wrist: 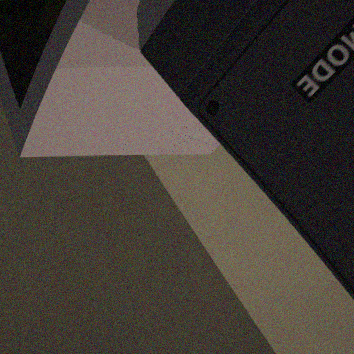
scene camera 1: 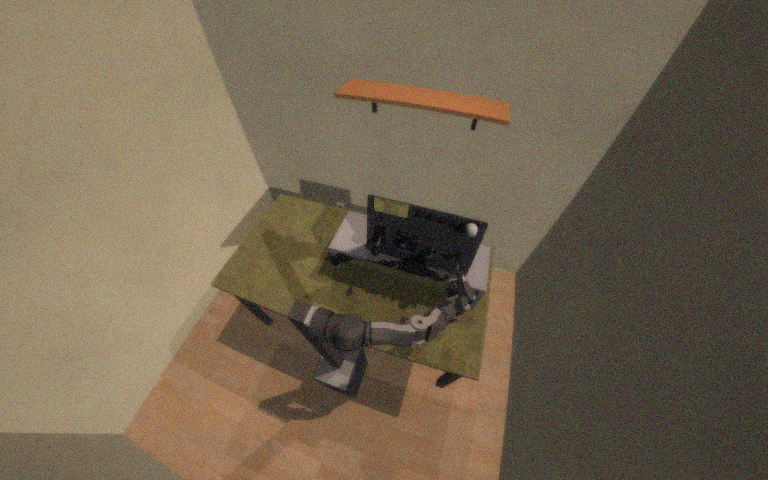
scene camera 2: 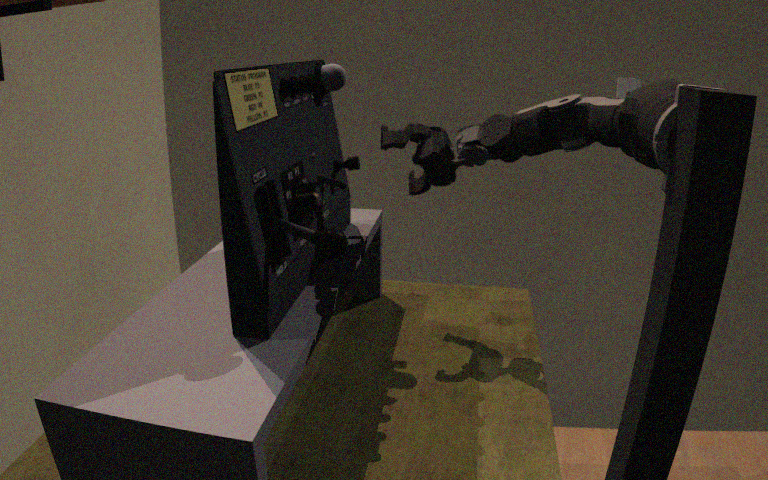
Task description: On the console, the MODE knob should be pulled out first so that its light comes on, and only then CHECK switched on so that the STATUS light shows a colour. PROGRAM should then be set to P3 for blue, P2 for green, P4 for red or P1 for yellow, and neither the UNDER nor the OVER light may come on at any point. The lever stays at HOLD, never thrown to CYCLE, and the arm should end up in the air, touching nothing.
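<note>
The dark console [scene camera 1: 433, 223] [scene camera 2: 297, 133] [wrist: 290, 150] stands upright on a pale plinth. Its MODE knob [scene camera 2: 351, 163] sticks out at the right side; how far out is hard to tell. In the wrist view the MODE label [wrist: 327, 70] shows; the knob does not. The lever [scene camera 2: 300, 229] slants down toward HOLD. The PROGRAM dial [scene camera 2: 305, 199] is dark, its setting unreadable. CHECK's position cannot be told. The row of lamps [scene camera 2: 300, 86] looks dark. My gripper [scene camera 1: 457, 277] [scene camera 2: 397, 161] is open and empty, in the air in front of the MODE knob, apart from it.
A pale ball [scene camera 1: 471, 229] [scene camera 2: 334, 76] juts from the console's top right. A yellow colour chart [scene camera 1: 390, 207] [scene camera 2: 252, 99] is at its top left. The pale plinth [scene camera 2: 186, 390] [wrist: 115, 110] stands on the green table [scene camera 1: 243, 271] [scene camera 2: 453, 435]. An orange shelf [scene camera 1: 421, 100] hangs above.
</note>
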